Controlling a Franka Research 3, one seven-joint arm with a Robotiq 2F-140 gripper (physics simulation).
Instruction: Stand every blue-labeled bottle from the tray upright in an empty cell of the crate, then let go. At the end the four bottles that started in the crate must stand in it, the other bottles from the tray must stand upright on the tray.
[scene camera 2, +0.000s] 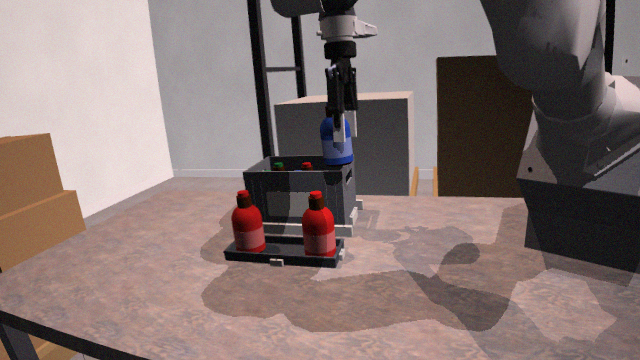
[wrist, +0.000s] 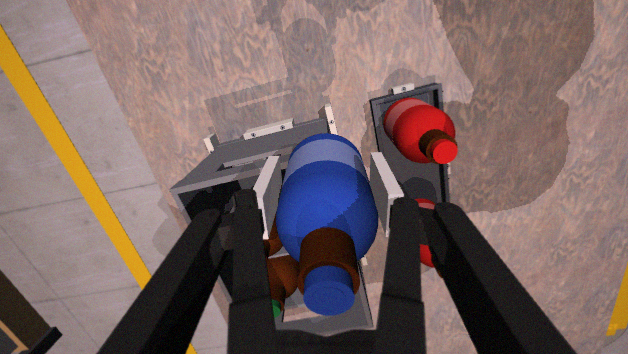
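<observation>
My gripper (scene camera 2: 345, 129) (wrist: 325, 170) is shut on a blue-labeled bottle (scene camera 2: 336, 145) (wrist: 325, 200) and holds it upright. The bottle's base is at about rim height at the right end of the grey crate (scene camera 2: 257, 197) (wrist: 320, 131) in the scene view. Inside the crate show a green cap (scene camera 2: 278, 165) (wrist: 276, 308), a red cap (scene camera 2: 306, 165) and brown bottle shoulders (wrist: 282, 275). The cell under the held bottle is hidden. Two red bottles (scene camera 2: 248, 230) (scene camera 2: 319, 232) stand upright on the black tray (scene camera 2: 280, 256) (wrist: 420, 184); in the wrist view one red bottle (wrist: 415, 125) shows well, the other is mostly hidden.
White brackets (scene camera 2: 344, 230) (wrist: 268, 129) sit around the crate, and small ones (scene camera 2: 276, 262) (wrist: 403, 88) at the tray. The tray is in front of the crate in the scene view. The robot's base and arm are at the right. Cardboard boxes (scene camera 2: 35, 200) show at the left.
</observation>
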